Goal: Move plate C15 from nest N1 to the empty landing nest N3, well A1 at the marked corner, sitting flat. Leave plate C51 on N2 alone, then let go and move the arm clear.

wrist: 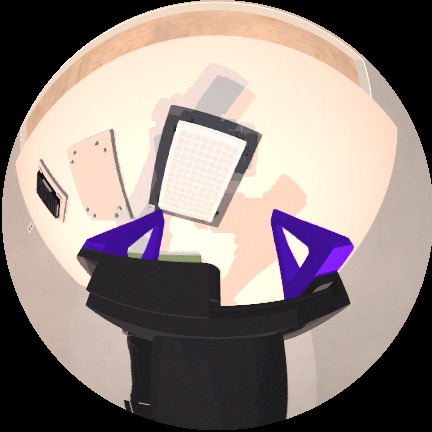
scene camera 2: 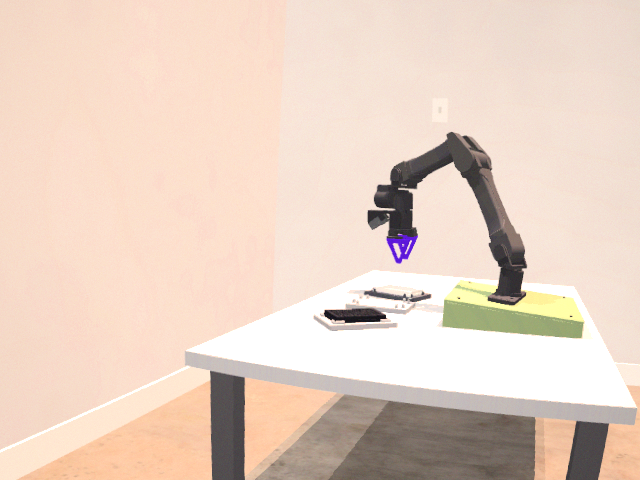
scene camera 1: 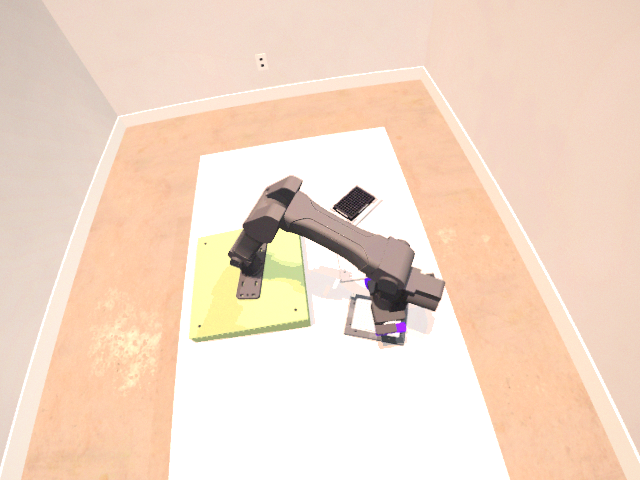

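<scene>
A white plate lies in a dark grey nest. A black plate rests in a pale nest. Between them stands an empty pale nest, largely hidden by the arm in scene camera 1. I cannot read the plate or nest labels or the corner mark. My gripper is open and empty, pointing down well above the dark nest. The arm partly hides that nest in scene camera 1.
The arm's base stands on a thick yellow-green block, to one side of the nests. The nests stand in a row on the white table. The forearm reaches over the table between block and nests.
</scene>
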